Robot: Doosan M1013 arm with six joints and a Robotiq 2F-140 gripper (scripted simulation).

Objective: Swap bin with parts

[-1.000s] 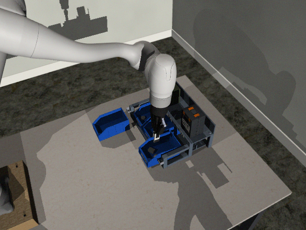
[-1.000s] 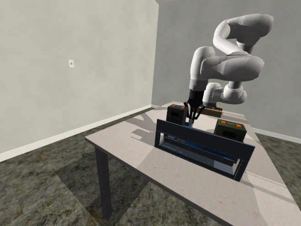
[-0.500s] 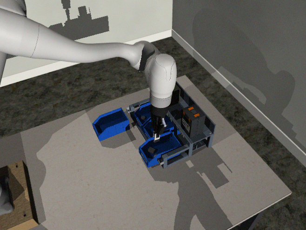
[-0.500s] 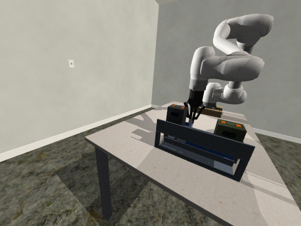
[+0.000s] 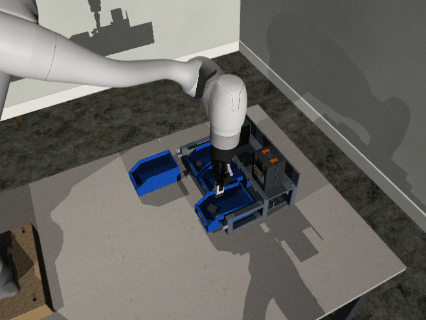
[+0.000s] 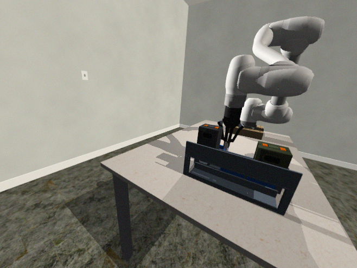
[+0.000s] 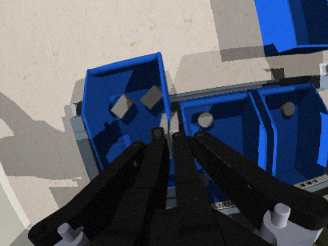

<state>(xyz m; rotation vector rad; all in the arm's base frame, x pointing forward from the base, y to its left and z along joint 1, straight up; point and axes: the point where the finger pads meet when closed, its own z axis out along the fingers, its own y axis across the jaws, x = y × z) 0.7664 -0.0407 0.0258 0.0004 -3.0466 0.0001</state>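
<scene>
The shelf's lower level lies 100 mm ahead of my hand, 70 mm to the left of it and 90 mm below it. Also, from my hand: green box (160 mm ahead, 180 mm to the left, 60 mm above); then shelf back panel (230 mm ahead, 70 mm to the left, 40 mm above).
</scene>
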